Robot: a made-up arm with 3 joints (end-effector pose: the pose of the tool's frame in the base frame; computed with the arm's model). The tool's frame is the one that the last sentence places. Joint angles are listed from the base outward.
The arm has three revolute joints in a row. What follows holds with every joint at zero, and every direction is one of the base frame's. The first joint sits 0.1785 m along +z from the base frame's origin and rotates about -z. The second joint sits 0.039 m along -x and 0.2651 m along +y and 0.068 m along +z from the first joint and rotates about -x. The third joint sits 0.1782 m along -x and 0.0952 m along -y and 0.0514 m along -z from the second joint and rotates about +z. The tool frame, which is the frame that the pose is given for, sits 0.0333 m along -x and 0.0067 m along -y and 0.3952 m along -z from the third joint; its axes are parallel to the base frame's.
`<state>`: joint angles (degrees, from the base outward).
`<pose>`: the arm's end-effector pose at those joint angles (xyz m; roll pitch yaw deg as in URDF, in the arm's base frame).
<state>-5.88 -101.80 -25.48</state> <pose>-0.3226 0.6906 0.2527 103.03 24.90 11.45</pose>
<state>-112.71 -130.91 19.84</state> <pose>-0.5290 -0.4883 0.4537 132.65 -14.86 99.42</pose>
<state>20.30 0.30 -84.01</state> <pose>-0.1438 0.2664 -0.1998 -0.03 -0.30 -104.31</pose>
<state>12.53 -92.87 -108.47</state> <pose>-0.0530 0.7434 0.2074 -98.99 71.32 158.94</pose>
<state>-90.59 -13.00 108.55</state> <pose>-0.2420 -0.2028 -0.2167 -4.20 -12.31 -160.41</pose>
